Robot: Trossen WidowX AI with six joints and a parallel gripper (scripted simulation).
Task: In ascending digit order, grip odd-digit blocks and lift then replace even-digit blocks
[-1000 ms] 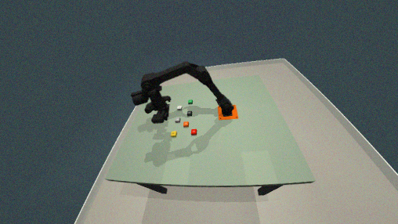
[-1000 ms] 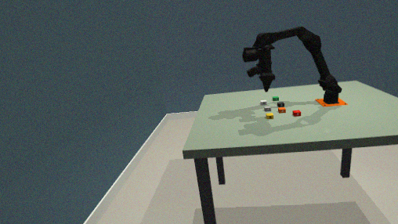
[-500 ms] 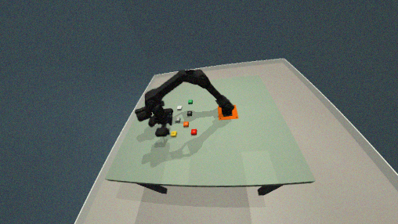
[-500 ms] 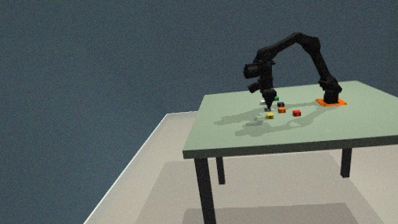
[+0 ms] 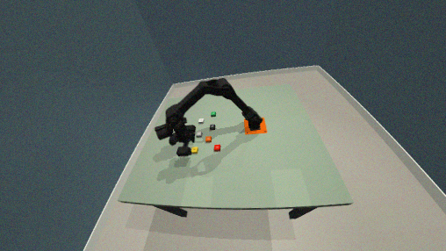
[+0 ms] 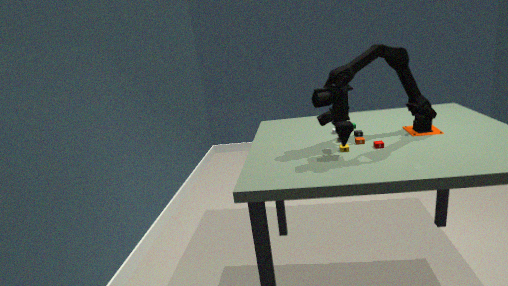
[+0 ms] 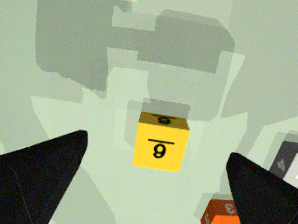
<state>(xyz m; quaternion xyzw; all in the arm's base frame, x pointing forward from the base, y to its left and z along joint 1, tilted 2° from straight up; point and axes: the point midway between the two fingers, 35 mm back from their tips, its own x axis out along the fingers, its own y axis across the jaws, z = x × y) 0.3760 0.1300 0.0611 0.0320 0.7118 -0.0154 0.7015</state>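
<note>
Right now the yellow block is 1 cm behind my gripper tip and 2 cm below it. Round my gripper tip: red block: 14 cm behind, 2 cm below; orange block: 9 cm behind, 7 cm to the right, 2 cm below; grey block: 2 cm behind, 12 cm to the right, 2 cm below.
</note>
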